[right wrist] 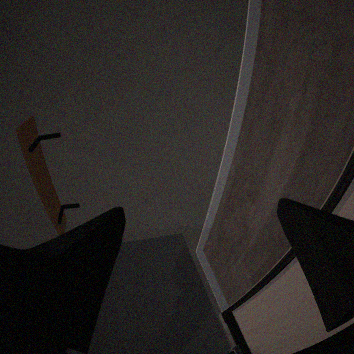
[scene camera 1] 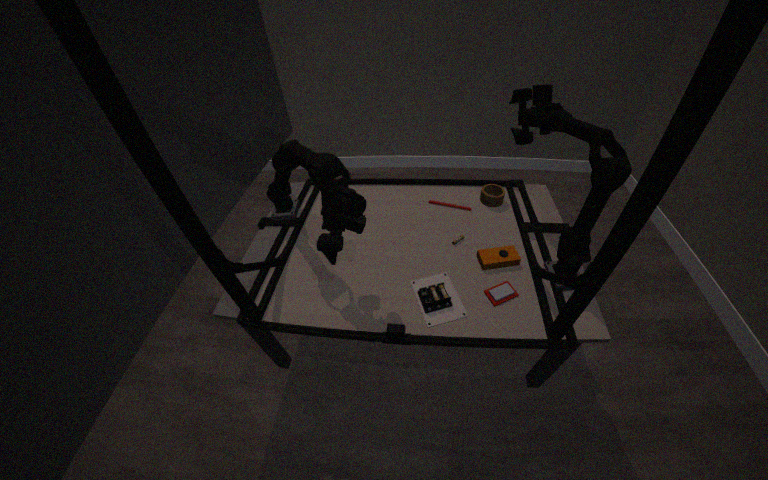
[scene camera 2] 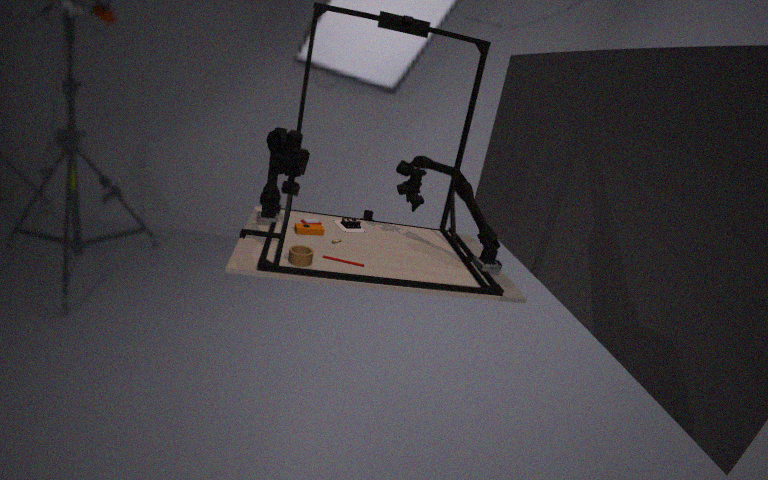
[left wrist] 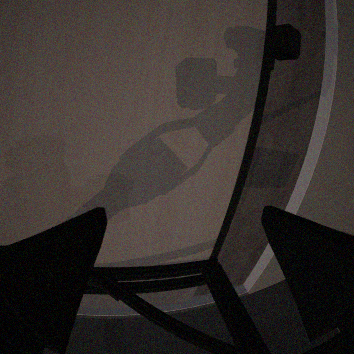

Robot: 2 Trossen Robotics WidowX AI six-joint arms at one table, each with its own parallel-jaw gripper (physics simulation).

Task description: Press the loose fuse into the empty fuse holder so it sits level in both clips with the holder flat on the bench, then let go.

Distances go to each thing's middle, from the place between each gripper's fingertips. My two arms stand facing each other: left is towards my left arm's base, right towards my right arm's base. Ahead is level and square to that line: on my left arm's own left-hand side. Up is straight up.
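Orange box (scene camera 1: 506,256): from my right hand, 50 mm to the right, 420 mm behind, 320 mm below.
Same orange box, from my left hand: 440 mm to the right, 260 mm ahead, 140 mm below.
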